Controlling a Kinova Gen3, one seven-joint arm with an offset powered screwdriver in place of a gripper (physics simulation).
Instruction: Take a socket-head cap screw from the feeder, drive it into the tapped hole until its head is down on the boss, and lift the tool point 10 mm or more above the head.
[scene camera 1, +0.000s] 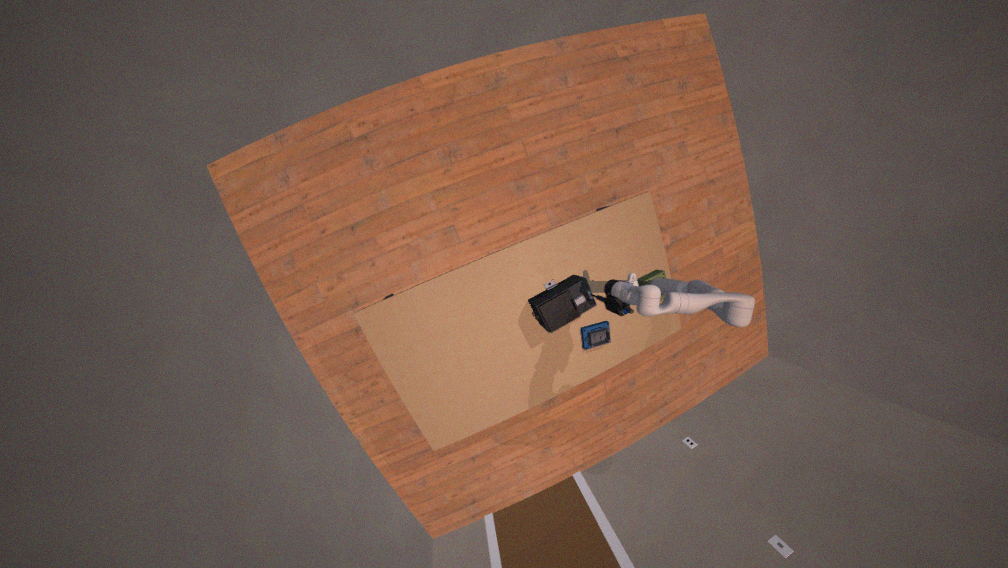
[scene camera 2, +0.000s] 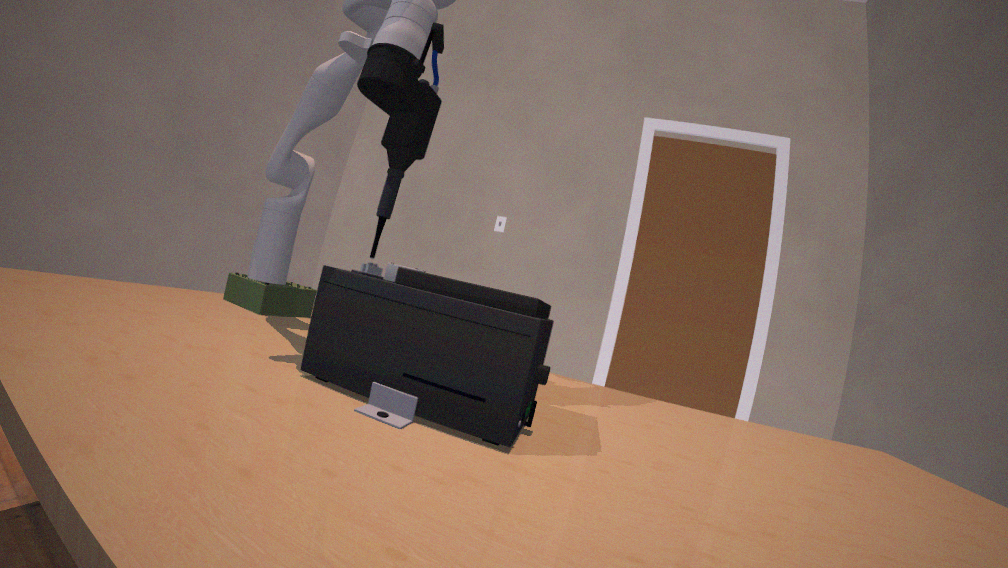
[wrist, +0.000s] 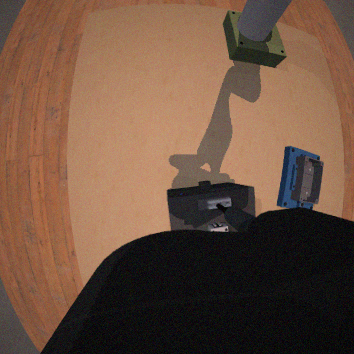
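Observation:
The black screw feeder (scene camera 1: 557, 311) (scene camera 2: 423, 345) (wrist: 185, 200) stands on the table. A small metal pick-up block (scene camera 2: 371, 268) (wrist: 223, 202) sits on its top. My gripper, a black powered screwdriver (scene camera 2: 372, 256) (wrist: 219, 205), has its thin bit pointing down a little above this block. The bit looks bare, and no screw shows on its tip. Screws in the block are too small to tell. A blue fixture (scene camera 1: 586, 338) (wrist: 286, 176) carries a grey part (scene camera 1: 598, 337) (wrist: 307, 180) beside the feeder. The tapped hole is too small to make out.
The arm's green base (scene camera 1: 652, 275) (scene camera 2: 271, 299) (wrist: 260, 54) stands beyond the feeder in the scene camera 2 view. A grey angle bracket (scene camera 2: 395, 403) (scene camera 1: 550, 283) is at the feeder's foot. The black tool body hides the lower part of the wrist view.

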